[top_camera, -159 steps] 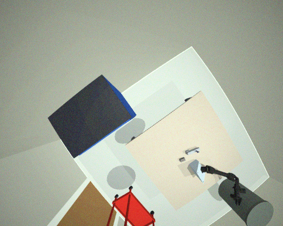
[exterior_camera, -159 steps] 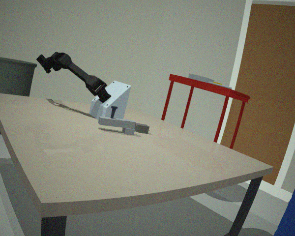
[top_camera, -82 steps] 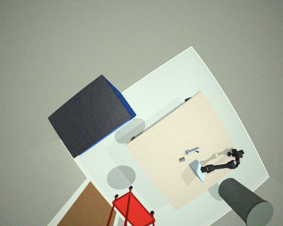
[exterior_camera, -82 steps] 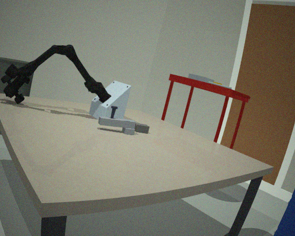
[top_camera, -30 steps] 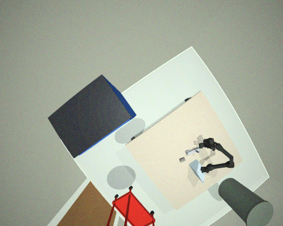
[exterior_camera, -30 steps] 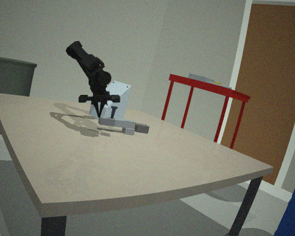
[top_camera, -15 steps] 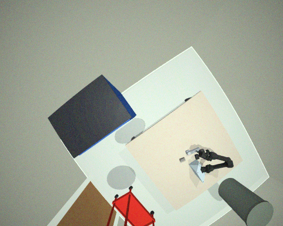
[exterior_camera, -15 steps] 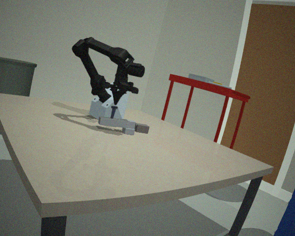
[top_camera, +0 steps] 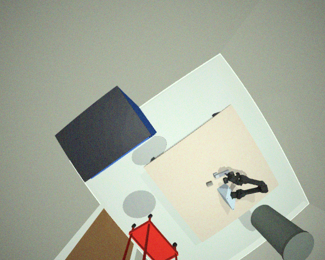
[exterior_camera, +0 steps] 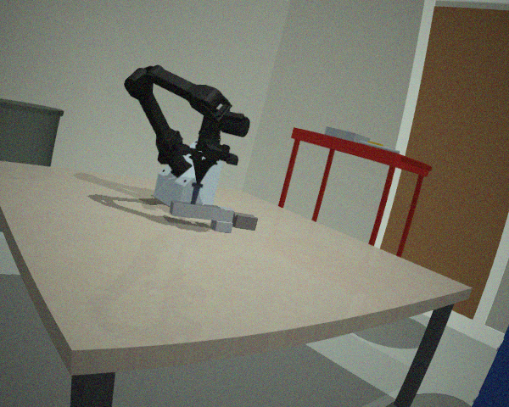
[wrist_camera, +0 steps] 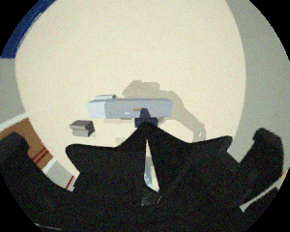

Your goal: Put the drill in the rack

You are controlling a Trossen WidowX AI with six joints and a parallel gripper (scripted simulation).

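The dark key is 3 cm below my gripper tip. Also, from my gripper tip: light grey block 9 cm below, 4 cm to the left, 1 cm ahead; then grey slotted rack 21 cm to the left, 10 cm below, 3 cm behind; then drill 8 cm below, 5 cm to the left, 1 cm ahead.
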